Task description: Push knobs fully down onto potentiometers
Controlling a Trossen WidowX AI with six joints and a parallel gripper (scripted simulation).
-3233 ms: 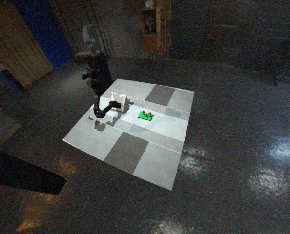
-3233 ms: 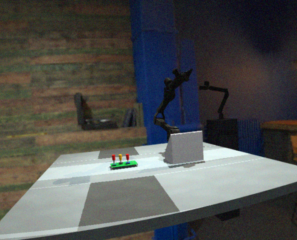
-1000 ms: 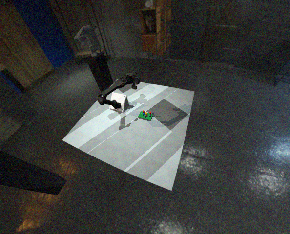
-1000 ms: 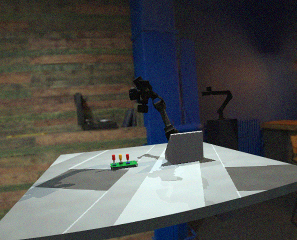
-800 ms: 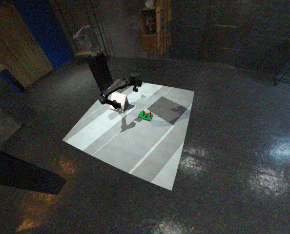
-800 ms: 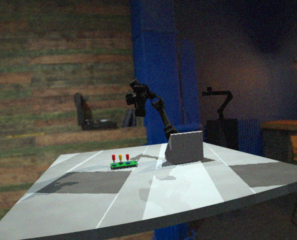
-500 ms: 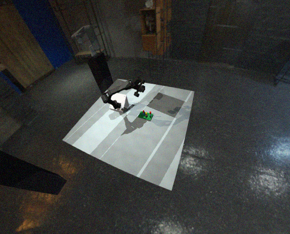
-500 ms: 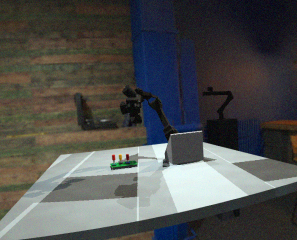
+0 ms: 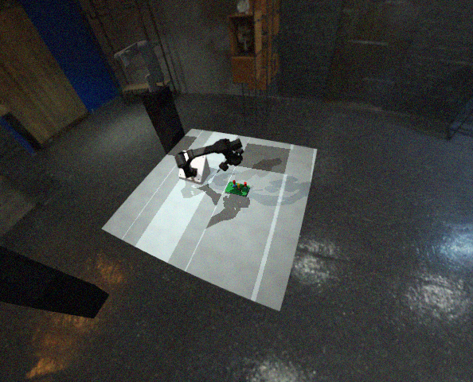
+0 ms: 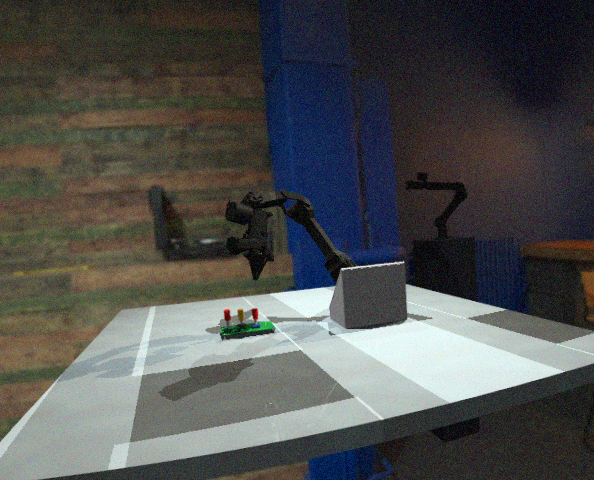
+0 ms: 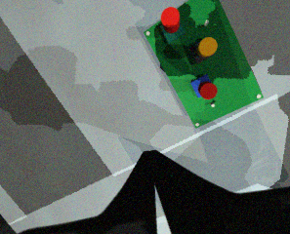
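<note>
My gripper tip is now 11 cm above the red knob and 6 cm to the left of it. From my gripper tip the other things lie so: yellow knob: 12 cm below, 8 cm to the right, 4 cm ahead.
</note>
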